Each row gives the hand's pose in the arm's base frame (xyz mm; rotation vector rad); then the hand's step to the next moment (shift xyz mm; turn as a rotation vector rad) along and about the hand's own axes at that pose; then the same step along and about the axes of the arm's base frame.
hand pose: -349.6 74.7 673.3 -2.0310 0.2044 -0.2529
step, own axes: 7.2 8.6 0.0 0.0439 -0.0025 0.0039
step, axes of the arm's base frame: 6.6 -5.7 -7.0 0.0434 -0.0066 0.0045
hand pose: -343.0 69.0 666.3 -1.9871 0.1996 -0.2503
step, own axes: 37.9 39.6 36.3 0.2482 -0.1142 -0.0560
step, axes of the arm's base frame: 45.1 5.8 -47.5 0.2275 -0.0643 0.1479
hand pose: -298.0 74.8 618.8 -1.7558 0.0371 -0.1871
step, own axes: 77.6 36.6 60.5 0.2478 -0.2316 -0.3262
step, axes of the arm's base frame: 88.3 41.8 -38.6 0.1783 -0.3044 0.3115
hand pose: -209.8 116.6 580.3 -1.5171 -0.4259 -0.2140
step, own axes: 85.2 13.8 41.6 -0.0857 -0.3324 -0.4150
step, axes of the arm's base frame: 77.2 52.7 21.3 -0.1523 -0.4397 0.2711
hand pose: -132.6 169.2 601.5 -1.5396 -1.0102 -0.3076
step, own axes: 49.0 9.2 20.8 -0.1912 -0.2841 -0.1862
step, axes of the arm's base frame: 28.4 40.1 22.4 -0.2570 -0.2729 0.1067
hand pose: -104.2 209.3 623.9 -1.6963 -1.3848 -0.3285
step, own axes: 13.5 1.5 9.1 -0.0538 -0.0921 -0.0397
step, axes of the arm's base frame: 3.0 15.7 3.4 -0.0871 -0.0675 0.0285
